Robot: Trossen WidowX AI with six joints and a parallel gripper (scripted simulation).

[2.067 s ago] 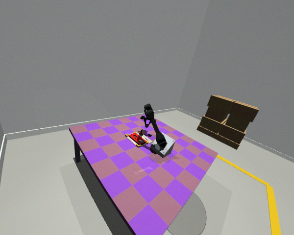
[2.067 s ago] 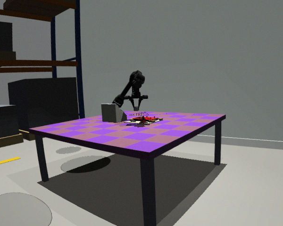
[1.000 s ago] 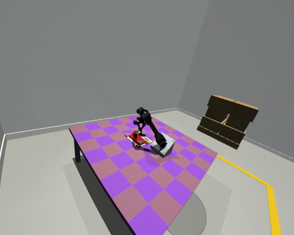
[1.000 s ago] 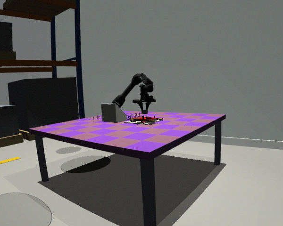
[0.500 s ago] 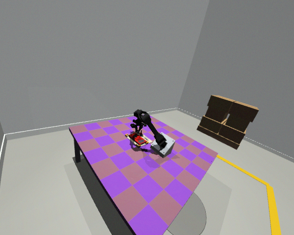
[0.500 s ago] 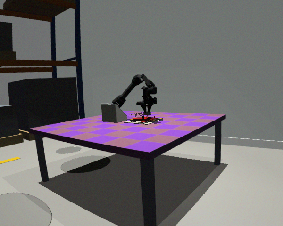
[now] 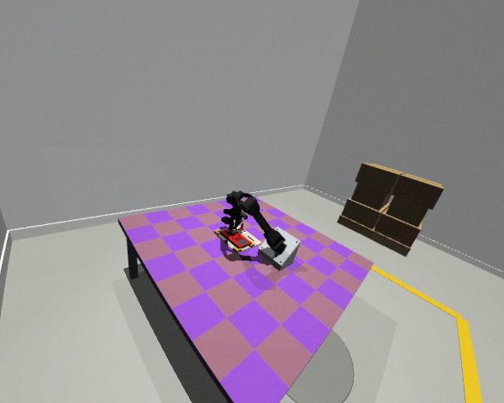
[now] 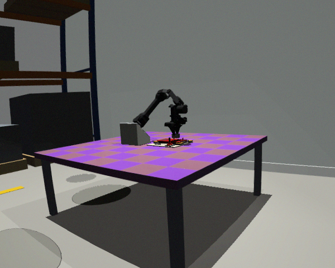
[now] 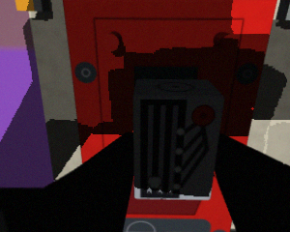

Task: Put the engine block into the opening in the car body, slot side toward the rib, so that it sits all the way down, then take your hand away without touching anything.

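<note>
My gripper tip is now 1 cm above the engine block.
</note>
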